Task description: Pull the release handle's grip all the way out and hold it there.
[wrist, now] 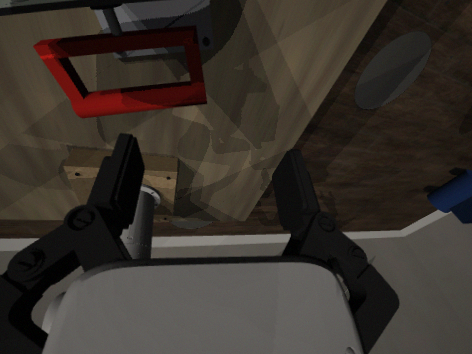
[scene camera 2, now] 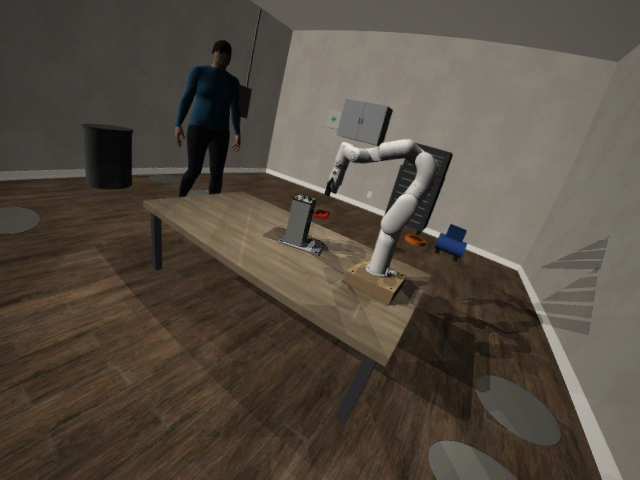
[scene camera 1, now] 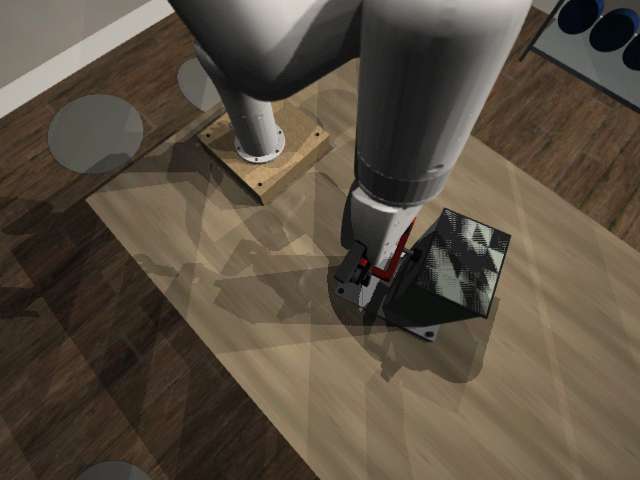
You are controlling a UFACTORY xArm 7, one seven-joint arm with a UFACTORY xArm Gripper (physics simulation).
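Note:
The red rectangular release handle (scene camera 1: 397, 260) (scene camera 2: 325, 215) (wrist: 142, 102) sticks out from the side of an upright dark box (scene camera 1: 460, 263) (scene camera 2: 300, 221) on a short grey rod (wrist: 114, 22). A short length of the rod shows between box and handle. My gripper (scene camera 2: 328, 192) (wrist: 214, 157) is open and empty. In scene camera 2 its fingertips are above the handle and apart from it. In the wrist view the handle is at the upper left, beyond the left finger and outside the gap. In scene camera 1 the arm and wrist partly cover the handle and the fingers.
The box stands on a grey base plate (scene camera 1: 433, 330) (scene camera 2: 316, 249) bolted to the wooden table (scene camera 1: 268, 372) (scene camera 2: 232, 248). My arm's wooden mounting block (scene camera 1: 297, 155) (scene camera 2: 372, 284) (wrist: 90, 162) is on the same table. A person (scene camera 2: 210, 103) stands beyond the table's far end.

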